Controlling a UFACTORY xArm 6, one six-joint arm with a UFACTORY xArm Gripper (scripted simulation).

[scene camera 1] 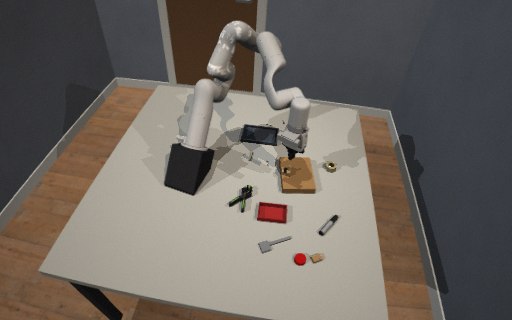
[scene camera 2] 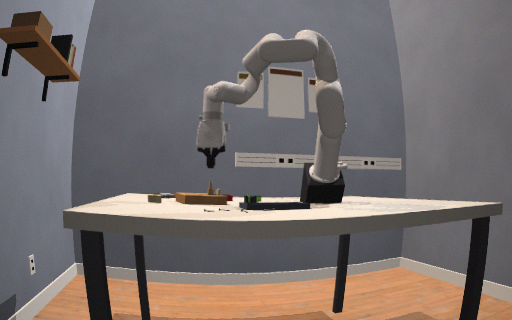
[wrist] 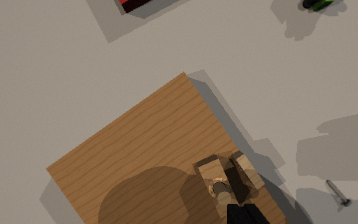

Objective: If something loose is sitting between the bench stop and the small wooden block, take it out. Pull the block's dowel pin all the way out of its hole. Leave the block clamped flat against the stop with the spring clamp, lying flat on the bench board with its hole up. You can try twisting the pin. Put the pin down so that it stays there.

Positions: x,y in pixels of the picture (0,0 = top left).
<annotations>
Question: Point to a bench stop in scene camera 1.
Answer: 301,180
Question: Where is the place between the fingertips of the gripper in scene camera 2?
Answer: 210,168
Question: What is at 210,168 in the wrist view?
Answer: A small wooden block.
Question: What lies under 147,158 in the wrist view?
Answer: A bench stop.
</annotations>
